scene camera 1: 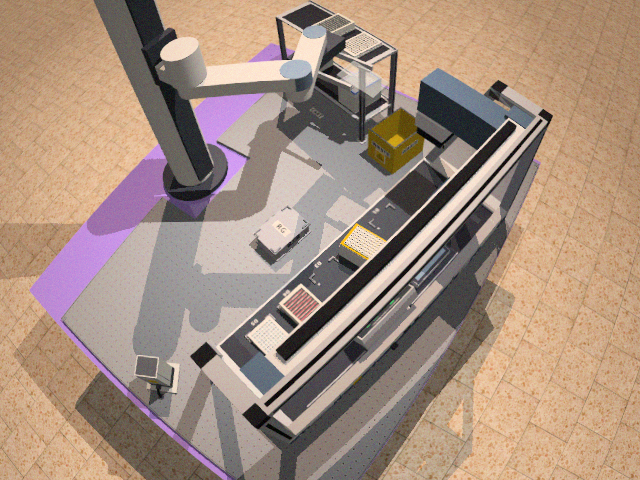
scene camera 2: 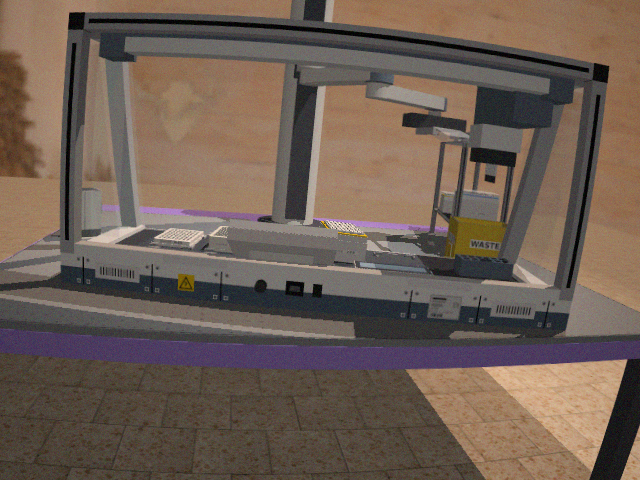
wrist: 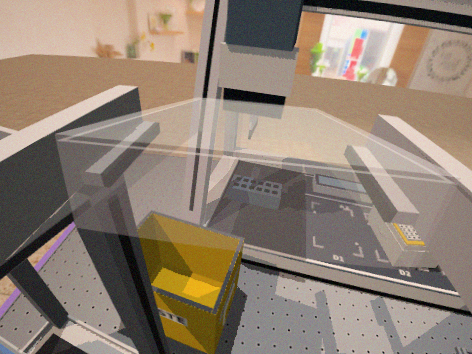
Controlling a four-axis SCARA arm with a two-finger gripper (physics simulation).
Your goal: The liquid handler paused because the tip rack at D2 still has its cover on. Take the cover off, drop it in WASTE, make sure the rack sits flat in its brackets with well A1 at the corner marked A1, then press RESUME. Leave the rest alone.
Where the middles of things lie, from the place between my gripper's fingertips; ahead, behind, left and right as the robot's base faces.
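Position of the yellow WASTE bin (scene camera 1: 392,142), counted from my hand: 30 cm below, 8 cm to the left, 9 cm ahead.
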